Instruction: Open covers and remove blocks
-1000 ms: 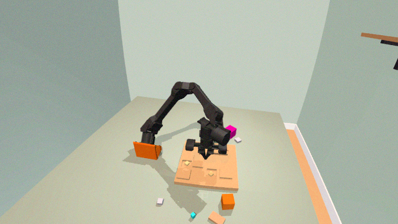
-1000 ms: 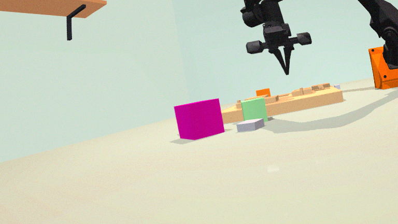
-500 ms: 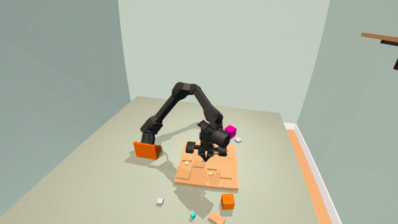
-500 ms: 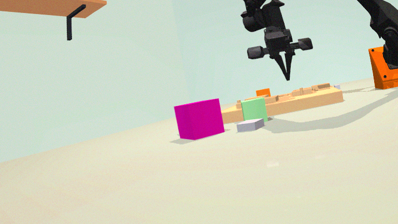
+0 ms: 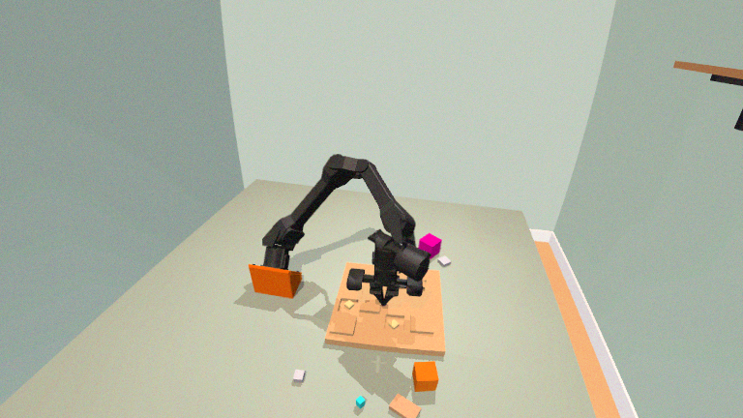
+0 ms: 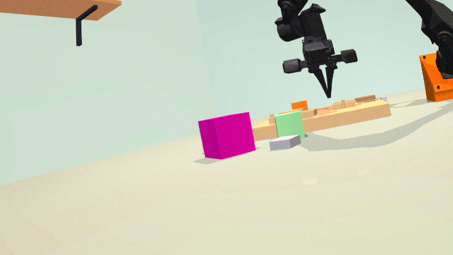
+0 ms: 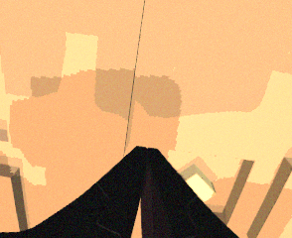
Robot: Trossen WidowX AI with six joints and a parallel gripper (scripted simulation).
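Right now the tan puzzle board is 10 mm ahead of my gripper tip, 30 mm to the left of it and 30 mm below it. Round my gripper tip: cyan block 10 mm behind, 260 mm to the right, 30 mm below; then orange cube 120 mm ahead, 180 mm to the right, 20 mm below; then green block 40 mm ahead, 240 mm to the left, 30 mm below.
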